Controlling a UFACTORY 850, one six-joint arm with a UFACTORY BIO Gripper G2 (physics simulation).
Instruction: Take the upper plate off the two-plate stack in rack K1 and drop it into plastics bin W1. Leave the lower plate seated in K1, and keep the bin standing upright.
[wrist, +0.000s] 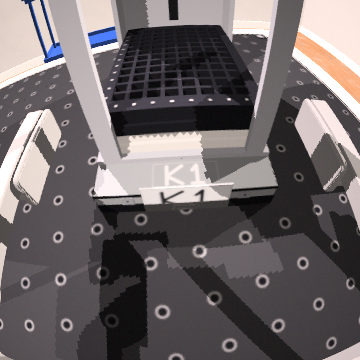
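Note:
Rack K1 (112, 179) stands ahead in the wrist view, with two pale front posts, a tall slotted back wall and a K1 label on its base. The black upper plate (155, 119), with a grid of square wells, lies flat between the posts. Beneath it a cream band shows, which looks like the lower plate (165, 143); most of it is hidden. My gripper (180, 150) is open and empty, with one finger out to the left of the rack and one out to the right, both apart from the plates. Bin W1 does not show in this view.
The rack stands on a dark deck (162, 285) dotted with ringed holes and edged in white. A blue cart (102, 37) stands beyond the deck at the upper left. Orange wooden floor (327, 55) shows at the upper right. The rack's front posts rise close beside the plates.

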